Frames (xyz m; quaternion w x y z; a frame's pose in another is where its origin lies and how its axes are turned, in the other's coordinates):
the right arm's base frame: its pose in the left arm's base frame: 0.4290 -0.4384 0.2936 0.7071 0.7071 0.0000 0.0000
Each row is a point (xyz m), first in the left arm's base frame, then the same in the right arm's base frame.
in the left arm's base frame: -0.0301 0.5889 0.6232
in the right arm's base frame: -0.4591 0.3296 -1.0273
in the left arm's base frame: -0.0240 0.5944 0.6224
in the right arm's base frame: -0.4530 0.3288 -1.0328
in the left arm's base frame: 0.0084 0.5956 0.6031
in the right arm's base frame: -0.4206 0.3095 -1.0340
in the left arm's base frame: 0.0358 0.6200 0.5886
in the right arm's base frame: -0.3932 0.2950 -1.0584
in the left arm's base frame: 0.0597 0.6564 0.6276
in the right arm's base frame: -0.3693 0.3340 -1.0948
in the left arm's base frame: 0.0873 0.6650 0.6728
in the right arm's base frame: -0.3417 0.3792 -1.1034
